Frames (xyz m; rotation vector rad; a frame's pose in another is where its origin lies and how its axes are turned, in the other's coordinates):
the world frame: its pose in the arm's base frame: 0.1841 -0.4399 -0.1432 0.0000 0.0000 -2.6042
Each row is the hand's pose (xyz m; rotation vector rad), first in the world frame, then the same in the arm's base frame.
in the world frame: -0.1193 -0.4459 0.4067 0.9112 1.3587 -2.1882
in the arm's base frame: 0.0583 0.0042 0.2635 -1.2378 0.4130 0.8996
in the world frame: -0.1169 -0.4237 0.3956 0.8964 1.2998 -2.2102
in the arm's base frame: 0.0676 -0.0161 0.2524 -1.1903 0.4144 0.9198
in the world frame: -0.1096 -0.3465 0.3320 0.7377 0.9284 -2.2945
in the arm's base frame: 0.1009 -0.0861 0.1888 -0.8872 0.3780 1.0764
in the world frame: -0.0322 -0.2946 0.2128 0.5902 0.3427 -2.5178
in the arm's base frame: 0.0610 -0.1703 0.0696 -0.3825 0.3754 1.0639
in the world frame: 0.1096 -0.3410 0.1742 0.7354 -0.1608 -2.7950
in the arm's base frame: -0.0846 -0.2031 0.0310 -0.0286 0.5350 0.7746
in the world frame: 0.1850 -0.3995 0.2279 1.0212 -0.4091 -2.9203
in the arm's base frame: -0.1793 -0.1914 0.0847 0.0818 0.7250 0.5351
